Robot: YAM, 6 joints.
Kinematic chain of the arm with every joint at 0, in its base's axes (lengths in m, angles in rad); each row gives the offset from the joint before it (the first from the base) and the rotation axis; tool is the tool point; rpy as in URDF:
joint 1: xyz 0 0 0.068 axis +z
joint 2: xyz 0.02 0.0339 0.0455 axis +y
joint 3: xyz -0.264 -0.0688 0 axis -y
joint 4: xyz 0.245 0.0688 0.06 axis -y
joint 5: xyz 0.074 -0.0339 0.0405 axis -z
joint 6: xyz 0.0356 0 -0.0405 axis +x
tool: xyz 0 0 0 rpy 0 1.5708 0
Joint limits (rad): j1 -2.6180..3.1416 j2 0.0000..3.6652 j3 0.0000..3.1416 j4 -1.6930..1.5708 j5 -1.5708..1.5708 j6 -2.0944..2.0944
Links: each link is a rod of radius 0.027 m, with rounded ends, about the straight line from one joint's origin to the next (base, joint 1, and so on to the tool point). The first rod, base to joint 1, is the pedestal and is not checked.
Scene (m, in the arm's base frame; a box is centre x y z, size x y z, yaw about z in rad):
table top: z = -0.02
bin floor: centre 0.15 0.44 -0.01 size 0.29 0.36 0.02 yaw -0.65
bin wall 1: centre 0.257 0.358 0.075 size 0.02 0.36 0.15 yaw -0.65
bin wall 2: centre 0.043 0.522 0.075 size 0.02 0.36 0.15 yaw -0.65
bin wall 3: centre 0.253 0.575 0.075 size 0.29 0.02 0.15 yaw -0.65
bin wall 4: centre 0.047 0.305 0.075 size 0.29 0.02 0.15 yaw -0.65
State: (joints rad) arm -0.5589 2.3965 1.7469 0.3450 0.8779 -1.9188
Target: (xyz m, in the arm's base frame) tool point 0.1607 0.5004 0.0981
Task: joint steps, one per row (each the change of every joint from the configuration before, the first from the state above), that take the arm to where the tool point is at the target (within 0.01 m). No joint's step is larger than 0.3 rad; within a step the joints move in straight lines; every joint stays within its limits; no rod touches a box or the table.
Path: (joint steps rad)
1: 0.2244 -0.1326 0.1252 -0.0472 -0.0845 0.0455
2: 0.2245 -0.1326 0.1252 -0.0471 -0.0845 0.0455
3: 0.2244 -0.1327 0.1252 -0.0472 -0.0845 0.0456
4: 0.2245 -0.1326 0.1252 -0.0472 -0.0845 0.0455
5: 0.2423 0.1483 -0.1491 0.0408 0.0637 -0.0455
6: 0.2424 0.1482 -0.1490 0.0408 0.0638 -0.0456
7: 0.2424 0.1483 -0.1490 0.0408 0.0638 -0.0455
8: 0.2424 0.1482 -0.1491 0.0407 0.0638 -0.0455

